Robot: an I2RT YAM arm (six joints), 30 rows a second.
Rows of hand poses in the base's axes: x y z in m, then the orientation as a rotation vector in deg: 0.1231 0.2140 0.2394 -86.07 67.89 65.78; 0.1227 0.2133 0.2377 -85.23 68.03 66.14; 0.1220 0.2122 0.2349 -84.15 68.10 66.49; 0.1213 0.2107 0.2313 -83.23 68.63 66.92; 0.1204 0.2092 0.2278 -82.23 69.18 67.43; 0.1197 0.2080 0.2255 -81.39 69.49 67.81; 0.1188 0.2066 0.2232 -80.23 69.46 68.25; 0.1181 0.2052 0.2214 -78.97 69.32 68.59; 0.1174 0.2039 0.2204 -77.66 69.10 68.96; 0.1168 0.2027 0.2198 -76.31 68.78 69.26; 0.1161 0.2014 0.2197 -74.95 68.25 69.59; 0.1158 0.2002 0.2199 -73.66 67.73 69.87; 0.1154 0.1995 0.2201 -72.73 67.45 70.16; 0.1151 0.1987 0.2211 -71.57 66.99 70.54; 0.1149 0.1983 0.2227 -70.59 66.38 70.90; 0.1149 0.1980 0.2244 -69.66 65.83 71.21; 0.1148 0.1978 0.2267 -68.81 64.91 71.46; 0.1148 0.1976 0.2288 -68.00 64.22 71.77; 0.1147 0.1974 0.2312 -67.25 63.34 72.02; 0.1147 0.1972 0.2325 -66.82 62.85 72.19
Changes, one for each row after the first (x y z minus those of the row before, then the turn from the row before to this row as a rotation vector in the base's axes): -0.0004 -0.0007 -0.0017 0.52 0.43 -0.36; -0.0007 -0.0011 -0.0028 0.71 0.43 -0.49; -0.0007 -0.0015 -0.0036 0.34 0.71 -0.49; -0.0009 -0.0015 -0.0035 0.39 0.79 -0.50; -0.0007 -0.0012 -0.0023 0.40 0.55 -0.40; -0.0009 -0.0014 -0.0023 0.82 0.46 -0.46; -0.0007 -0.0014 -0.0018 0.93 0.36 -0.55; -0.0007 -0.0013 -0.0010 1.01 0.35 -0.54; -0.0006 -0.0012 -0.0006 1.09 0.26 -0.57; -0.0007 -0.0013 -0.0001 1.23 0.17 -0.51; -0.0003 -0.0012 0.0002 1.17 0.14 -0.49; -0.0004 -0.0007 0.0002 0.80 0.21 -0.32; -0.0003 -0.0008 0.0010 1.07 0.22 -0.36; -0.0002 -0.0004 0.0016 1.05 0.08 -0.23; 0.0000 -0.0003 0.0017 0.97 0.08 -0.24; -0.0001 -0.0002 0.0023 1.14 -0.19 -0.14; 0.0000 -0.0002 0.0021 0.98 -0.02 -0.13; -0.0001 -0.0002 0.0024 1.05 -0.18 -0.08; 0.0000 -0.0002 0.0013 0.60 -0.08 -0.03
